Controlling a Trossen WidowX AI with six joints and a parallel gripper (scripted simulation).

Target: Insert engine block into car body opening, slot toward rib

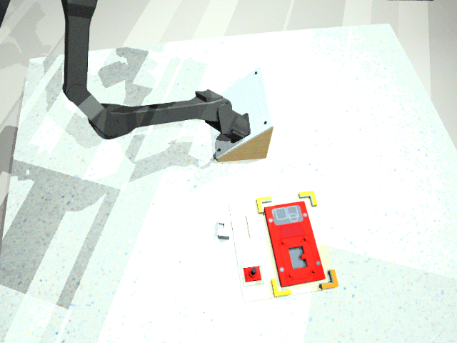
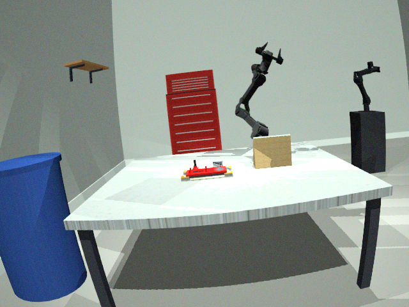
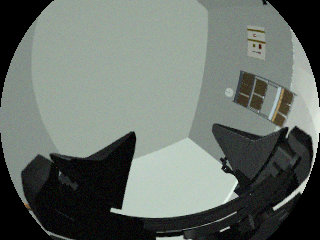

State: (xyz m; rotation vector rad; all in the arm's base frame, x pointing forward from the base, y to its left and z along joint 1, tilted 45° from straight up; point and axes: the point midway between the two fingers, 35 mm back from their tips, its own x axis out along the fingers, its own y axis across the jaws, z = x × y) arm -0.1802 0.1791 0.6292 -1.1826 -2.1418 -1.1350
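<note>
Now: the grey engine block 430 mm ahead of my gripper tip, 260 mm to the left of it and 680 mm below it.
</note>
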